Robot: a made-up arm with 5 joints.
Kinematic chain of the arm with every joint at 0, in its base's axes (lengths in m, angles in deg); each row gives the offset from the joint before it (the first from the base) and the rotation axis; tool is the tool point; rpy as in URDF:
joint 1: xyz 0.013 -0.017 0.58 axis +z
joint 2: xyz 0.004 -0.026 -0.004 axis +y
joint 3: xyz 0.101 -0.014 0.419 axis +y
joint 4: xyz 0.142 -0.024 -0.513 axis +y
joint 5: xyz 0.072 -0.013 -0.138 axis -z
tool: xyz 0.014 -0.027 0.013 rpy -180 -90 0
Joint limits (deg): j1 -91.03..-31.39 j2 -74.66..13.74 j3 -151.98..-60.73 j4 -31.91..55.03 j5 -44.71..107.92
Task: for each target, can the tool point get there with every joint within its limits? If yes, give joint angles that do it. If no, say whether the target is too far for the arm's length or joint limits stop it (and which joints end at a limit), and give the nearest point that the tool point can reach.
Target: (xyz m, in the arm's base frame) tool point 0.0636 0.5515 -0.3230
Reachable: no: joint limits stop it (at a limit: joint 1, joint 2, joint 3, joint 4, joint 5) | nearest point -0.0556 0.9708 0.9591 | short by 1.354 m
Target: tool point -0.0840 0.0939 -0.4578
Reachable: no: joint limits stop it (at a limit: joint 1, joint 2, joint 3, joint 4, joint 5) | nearest point -0.0815 -0.7131 0.5833 | short by 1.317 m
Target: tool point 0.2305 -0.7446 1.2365
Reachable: yes | joints -65.84 4.08 -99.42 1.02 70.11
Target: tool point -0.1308 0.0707 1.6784
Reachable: yes | joints -66.09 -27.95 -142.85 36.62 -24.18
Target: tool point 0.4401 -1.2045 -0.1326
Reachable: no: too far | nearest point 0.2734 -0.7410 0.5805 | short by 0.867 m
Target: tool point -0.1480 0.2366 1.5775
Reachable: yes | joints -76.70 -51.94 -106.23 -15.42 -18.12
